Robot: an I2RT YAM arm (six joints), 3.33 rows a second.
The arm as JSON. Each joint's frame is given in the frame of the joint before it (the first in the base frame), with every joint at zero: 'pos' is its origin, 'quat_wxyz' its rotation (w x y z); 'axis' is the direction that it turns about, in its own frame. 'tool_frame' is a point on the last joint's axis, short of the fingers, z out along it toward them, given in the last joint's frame.
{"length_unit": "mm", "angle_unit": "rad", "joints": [
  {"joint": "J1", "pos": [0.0, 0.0, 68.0], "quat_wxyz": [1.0, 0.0, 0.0, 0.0], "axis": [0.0, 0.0, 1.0]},
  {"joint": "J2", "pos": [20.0, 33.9, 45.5], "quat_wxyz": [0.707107, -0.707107, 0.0, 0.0], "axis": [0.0, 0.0, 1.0]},
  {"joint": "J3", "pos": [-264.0, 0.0, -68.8], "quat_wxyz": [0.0, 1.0, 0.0, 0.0], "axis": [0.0, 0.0, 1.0]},
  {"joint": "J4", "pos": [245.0, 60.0, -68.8], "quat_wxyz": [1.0, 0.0, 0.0, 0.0], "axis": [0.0, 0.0, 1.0]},
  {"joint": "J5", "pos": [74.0, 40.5, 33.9], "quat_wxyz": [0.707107, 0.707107, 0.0, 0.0], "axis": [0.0, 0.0, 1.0]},
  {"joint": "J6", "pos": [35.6, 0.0, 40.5], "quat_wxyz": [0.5, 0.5, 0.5, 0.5], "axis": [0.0, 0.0, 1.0]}
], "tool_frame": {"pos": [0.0, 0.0, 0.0], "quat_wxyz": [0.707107, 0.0, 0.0, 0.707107]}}
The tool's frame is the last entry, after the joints.
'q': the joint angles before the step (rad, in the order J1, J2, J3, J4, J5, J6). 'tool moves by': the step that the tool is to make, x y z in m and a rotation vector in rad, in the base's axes. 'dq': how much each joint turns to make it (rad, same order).
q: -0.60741, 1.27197, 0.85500, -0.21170, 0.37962, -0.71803
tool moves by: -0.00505, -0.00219, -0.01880, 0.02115, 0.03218, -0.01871
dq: -0.01677, 0.01350, -0.05363, 0.02860, 0.00234, 0.00012
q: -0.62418, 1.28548, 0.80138, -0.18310, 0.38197, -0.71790
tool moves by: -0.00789, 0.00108, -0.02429, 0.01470, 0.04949, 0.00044
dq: -0.01397, 0.00908, -0.08060, 0.05010, -0.00015, -0.02429
